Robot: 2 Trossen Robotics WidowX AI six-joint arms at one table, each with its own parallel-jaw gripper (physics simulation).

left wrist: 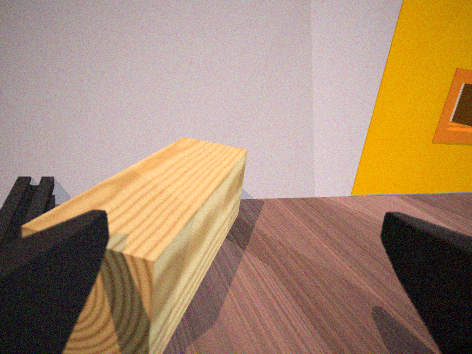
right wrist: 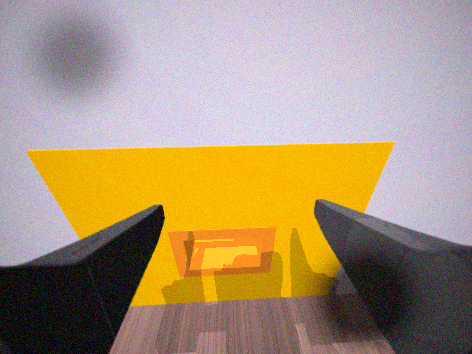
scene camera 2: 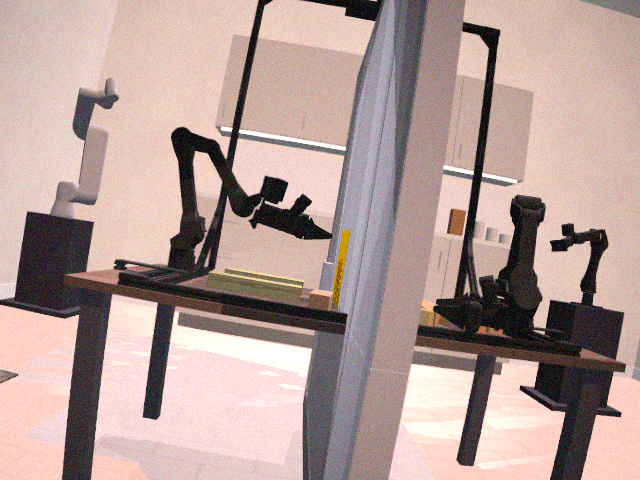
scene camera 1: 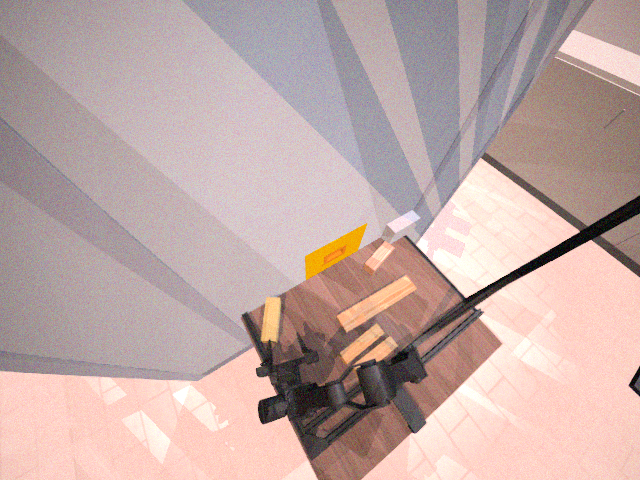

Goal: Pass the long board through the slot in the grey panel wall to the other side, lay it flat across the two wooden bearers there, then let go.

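Places are measured from the left arm's base along level axes (x ahead, y left, z up), in centimetres.
Where they show: left gripper, fingertip midpoint: [left wrist: 248, 224] [scene camera 2: 434, 304] [scene camera 1: 283, 335]; right gripper, fingertip midpoint: [right wrist: 240, 208] [scene camera 2: 331, 237]; right arm's base at its link origin: [scene camera 2: 179, 270].
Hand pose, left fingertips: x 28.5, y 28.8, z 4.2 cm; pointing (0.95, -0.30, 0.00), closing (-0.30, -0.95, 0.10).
After its pixels a point has its place.
In scene camera 1 the long board [scene camera 1: 376, 303] @(x 20.9, y -4.9, z 1.4 cm) lies flat on the table on my left arm's side. The yellow panel [scene camera 1: 315, 266] @(x 43.1, y 7.4, z 6.3 cm) [scene camera 2: 340, 268] [left wrist: 390, 125] @(x 43.1, y 9.4, z 4.9 cm) [right wrist: 210, 185] @(x 48.4, y -1.9, z 15.1 cm) on the grey wall [scene camera 1: 248, 180] @(x 43.2, y 22.1, z 56.1 cm) [right wrist: 225, 75] @(x 48.3, y -0.5, z 22.6 cm) has an orange-edged slot [left wrist: 445, 115] @(x 43.0, y 3.3, z 6.2 cm) [right wrist: 220, 233] @(x 48.5, y -1.4, z 10.0 cm). The two bearers [scene camera 2: 248, 287] @(x 70.8, y 12.0, z -0.2 cm) [scene camera 2: 263, 276] @(x 69.1, y -12.0, z 1.5 cm) lie parallel on the other side. My left gripper [scene camera 1: 289, 353] [scene camera 2: 436, 305] @(x 28.5, y 28.8, z 4.2 cm) [left wrist: 248, 224] @(x 28.5, y 28.8, z 4.2 cm) is open and empty, low at the near end of a short block [scene camera 1: 271, 319] @(x 35.4, y 29.7, z 3.1 cm) [left wrist: 165, 195] @(x 33.3, y 30.6, z 3.1 cm), which its left finger partly covers. My right gripper [scene camera 2: 330, 236] @(x 52.1, y 0.2, z 15.8 cm) [right wrist: 240, 208] @(x 52.1, y 0.2, z 15.8 cm) is open and empty, high near the wall above the panel's lower part.
Two shorter wooden pieces [scene camera 1: 361, 343] @(x 13.1, y 8.8, z 4.4 cm) [scene camera 1: 381, 349] @(x 8.2, y 4.5, z 4.4 cm) lie beside the long board, partly behind my left arm. A small block [scene camera 1: 378, 257] @(x 34.6, y -16.8, z 3.1 cm) lies near the wall. Another small block [scene camera 2: 319, 298] @(x 53.9, y 30.2, z 1.7 cm) is near the wall on the bearers' side. A black frame [scene camera 2: 478, 165] @(x 3.5, y -34.1, z 50.1 cm) stands over the table.
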